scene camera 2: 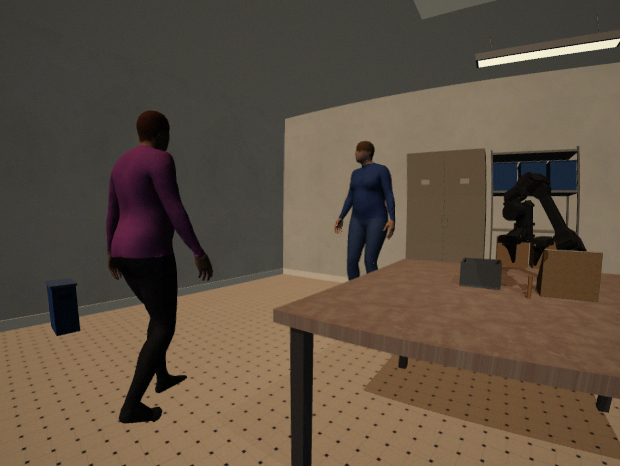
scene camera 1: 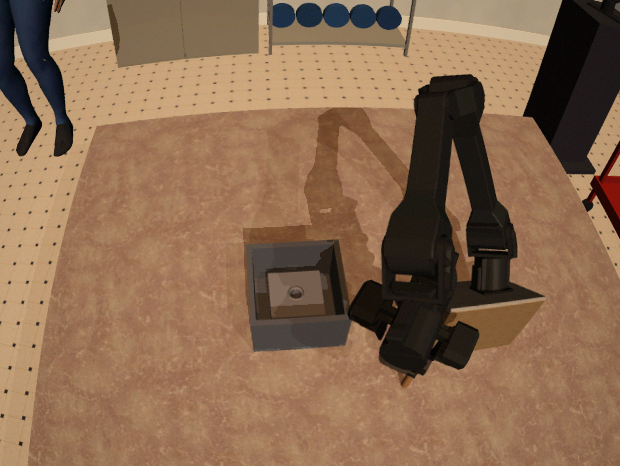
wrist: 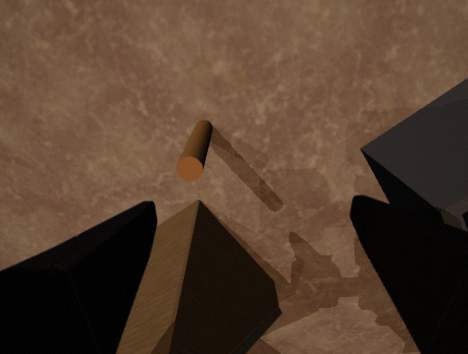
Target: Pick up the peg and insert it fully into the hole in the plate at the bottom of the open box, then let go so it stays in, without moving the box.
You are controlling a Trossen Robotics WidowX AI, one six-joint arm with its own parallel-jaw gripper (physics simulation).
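The orange-brown peg stands upright on the table. In scene camera 1 the gripper hides part of it. My gripper is open and empty, with its fingers pointing down above the table. In the wrist view the peg is beyond the fingertips, nearer the left finger, and not between them. The open grey box stands to the left of the gripper in scene camera 1. The pale plate lies at its bottom, with a round hole near its middle.
A wooden block with a dark top stands right of the gripper in scene camera 1, under the arm's base and close to the peg. The box's near right corner is close to the left finger assembly. Two people stand off the table.
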